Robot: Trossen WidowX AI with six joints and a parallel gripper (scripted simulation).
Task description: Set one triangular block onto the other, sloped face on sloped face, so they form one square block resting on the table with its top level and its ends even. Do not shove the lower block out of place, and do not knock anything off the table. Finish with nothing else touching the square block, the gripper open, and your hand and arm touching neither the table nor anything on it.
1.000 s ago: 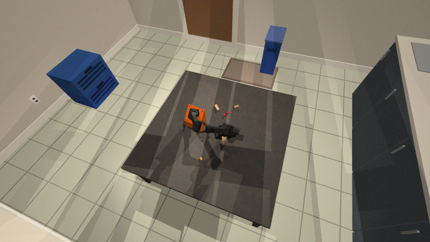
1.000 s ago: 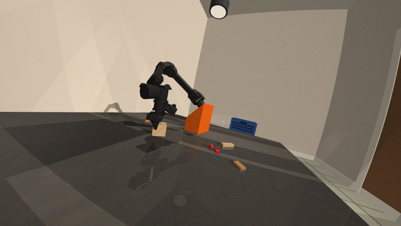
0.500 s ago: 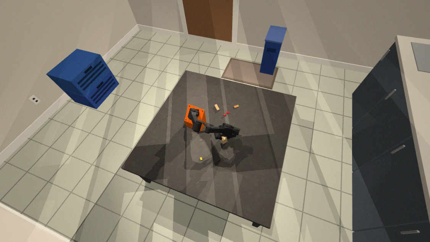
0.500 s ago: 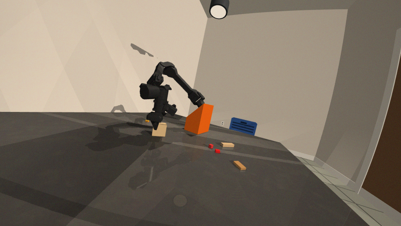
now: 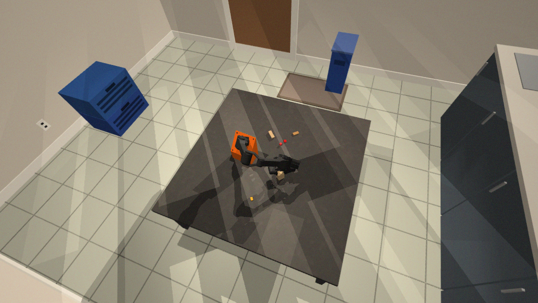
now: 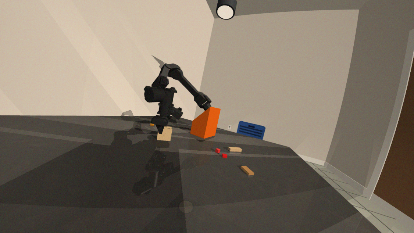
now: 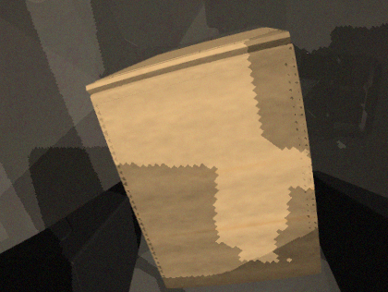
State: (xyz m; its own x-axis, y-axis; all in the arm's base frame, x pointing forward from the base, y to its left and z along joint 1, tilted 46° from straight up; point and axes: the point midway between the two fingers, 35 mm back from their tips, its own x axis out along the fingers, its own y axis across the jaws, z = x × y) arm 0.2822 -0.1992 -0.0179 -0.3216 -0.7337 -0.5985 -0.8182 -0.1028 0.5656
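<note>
Right now my gripper tip is 10 mm below the tan triangular block.
</note>
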